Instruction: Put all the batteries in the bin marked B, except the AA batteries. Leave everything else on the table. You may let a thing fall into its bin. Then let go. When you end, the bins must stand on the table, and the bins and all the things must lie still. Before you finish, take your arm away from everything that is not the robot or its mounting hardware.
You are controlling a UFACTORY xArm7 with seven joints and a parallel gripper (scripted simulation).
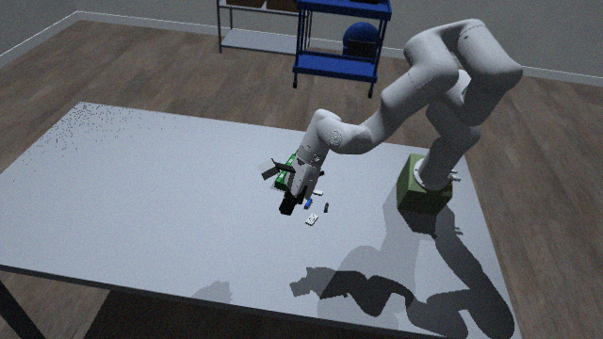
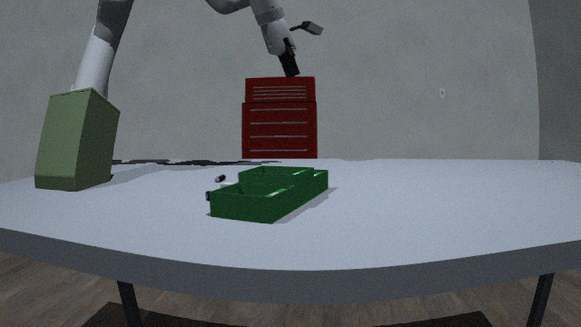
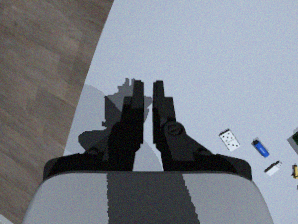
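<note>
Right now my hand is 50 mm short of the green bin tray, 440 mm to the left of it and 230 mm above it. Round my hand: white USB stick (50 mm behind, 340 mm to the right, 250 mm below); white flat item (60 mm behind, 200 mm to the right, 240 mm below); blue battery (30 mm behind, 270 mm to the right, 240 mm below).
</note>
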